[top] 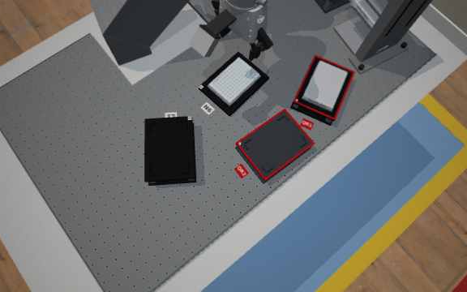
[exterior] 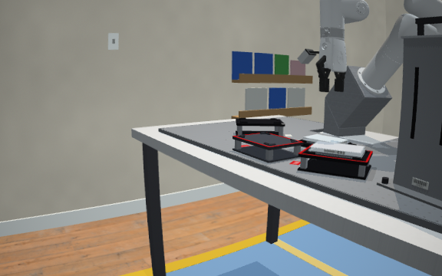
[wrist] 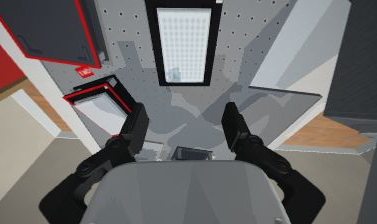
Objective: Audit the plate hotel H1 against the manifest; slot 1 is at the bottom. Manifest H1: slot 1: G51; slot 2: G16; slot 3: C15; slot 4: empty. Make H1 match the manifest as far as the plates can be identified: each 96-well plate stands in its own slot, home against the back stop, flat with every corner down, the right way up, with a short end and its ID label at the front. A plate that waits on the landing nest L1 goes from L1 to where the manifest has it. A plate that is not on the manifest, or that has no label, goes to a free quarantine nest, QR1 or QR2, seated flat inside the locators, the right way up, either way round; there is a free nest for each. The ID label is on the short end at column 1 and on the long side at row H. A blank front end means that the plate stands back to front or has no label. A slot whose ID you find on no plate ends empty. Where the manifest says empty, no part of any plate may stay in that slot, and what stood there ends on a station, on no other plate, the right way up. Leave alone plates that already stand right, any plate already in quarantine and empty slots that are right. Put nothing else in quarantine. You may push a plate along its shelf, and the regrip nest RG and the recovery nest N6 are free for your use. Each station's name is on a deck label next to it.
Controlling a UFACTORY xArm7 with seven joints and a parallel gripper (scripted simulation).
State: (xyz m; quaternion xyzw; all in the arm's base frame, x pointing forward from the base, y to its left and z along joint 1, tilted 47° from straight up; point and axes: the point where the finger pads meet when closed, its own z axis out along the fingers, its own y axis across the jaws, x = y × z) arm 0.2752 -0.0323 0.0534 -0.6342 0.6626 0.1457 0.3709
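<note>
Now: the black nest N6 170 mm below my hand and 10 mm to the right of it. From my hand the other things lie so: quarantine nest QR2 (210 mm ahead, 140 mm below, 60 mm to the right); N6 deck label (180 mm below, 120 mm to the right, 10 mm ahead); A1 mark (170 mm below, 90 mm to the right, 50 mm behind).
</note>
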